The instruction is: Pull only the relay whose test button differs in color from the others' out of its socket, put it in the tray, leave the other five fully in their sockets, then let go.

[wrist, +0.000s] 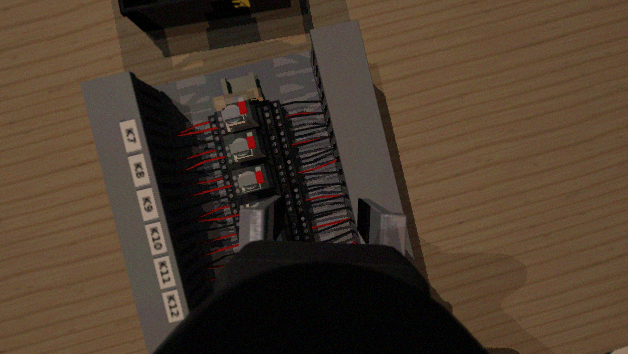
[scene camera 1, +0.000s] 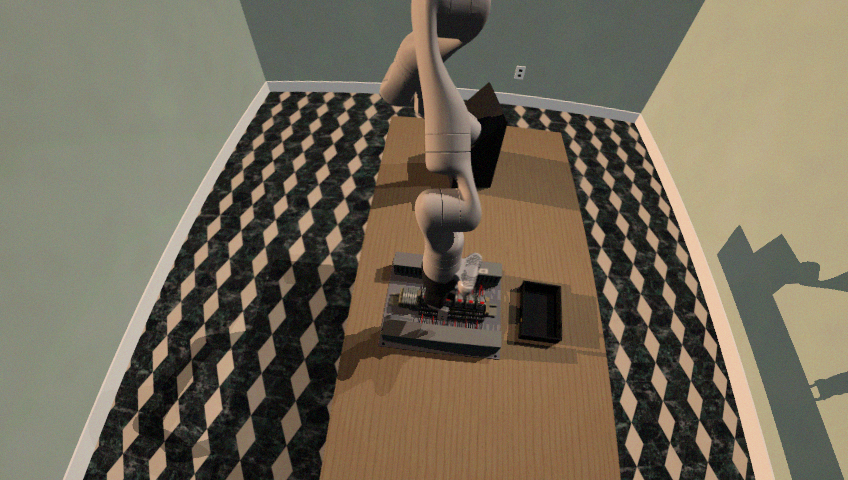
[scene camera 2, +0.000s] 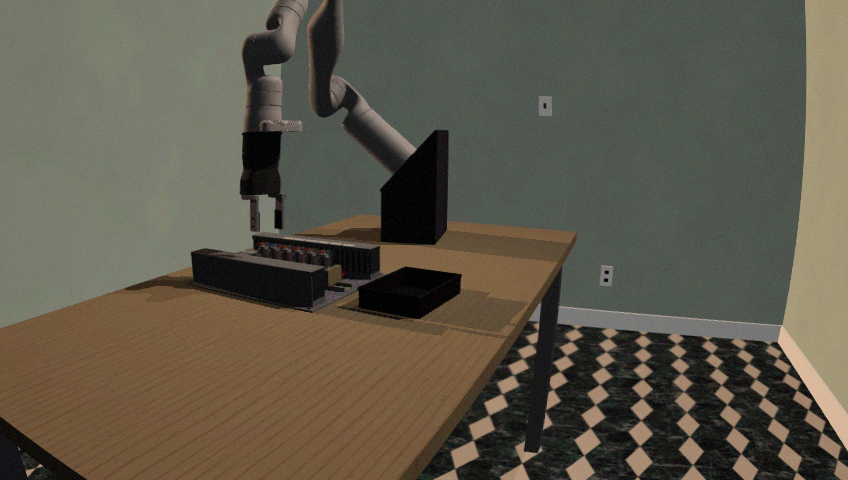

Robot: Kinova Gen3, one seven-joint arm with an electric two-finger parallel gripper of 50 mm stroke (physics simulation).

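Relays with red test buttons sit upright in the socket row at the K7, K8 and K9 end. In scene camera 2, a relay with a blue button stands second from the far left of the row, among red-buttoned ones. The wrist view hides it behind the gripper body. My gripper is open and empty, pointing down above the relay assembly, with its fingertips above the relay tops. The black tray stands beside the K7 end of the assembly.
Tall grey wire ducts flank the relay row; the other duct carries labels K7 to K12. Red and black wires run between ducts and sockets. A small yellow patch shows at the tray. The black arm mount stands behind.
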